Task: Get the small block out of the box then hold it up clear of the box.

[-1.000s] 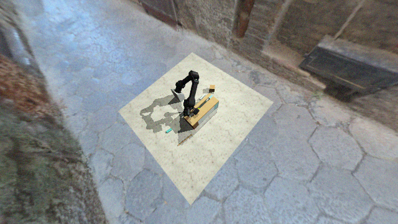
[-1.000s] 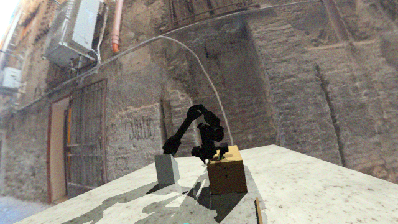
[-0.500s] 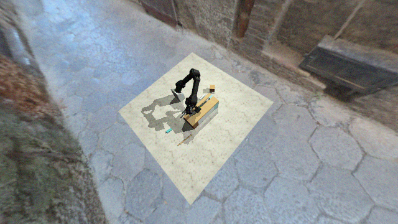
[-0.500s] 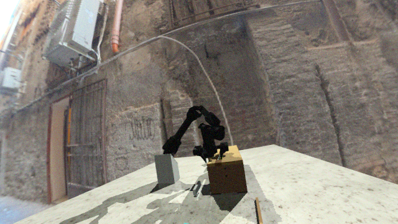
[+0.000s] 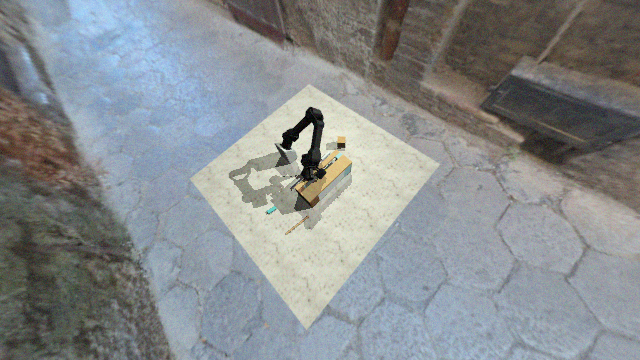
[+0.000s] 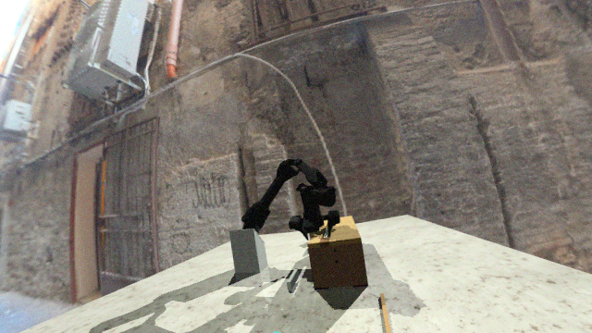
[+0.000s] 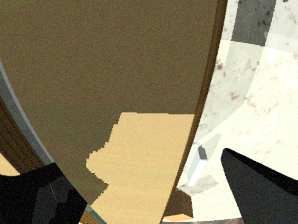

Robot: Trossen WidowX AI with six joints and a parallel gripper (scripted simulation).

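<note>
Now: the clear-fronted box 30 mm ahead of my gripper tip, 20 mm below it and 10 mm to the right of it. The rest, counted from my gripper tip: thin stick (330 mm to the right, 180 mm ahead, 80 mm below); brown block (300 mm to the left, 80 mm behind, 60 mm below); yellow block (50 mm ahead, 20 mm to the left).
</note>
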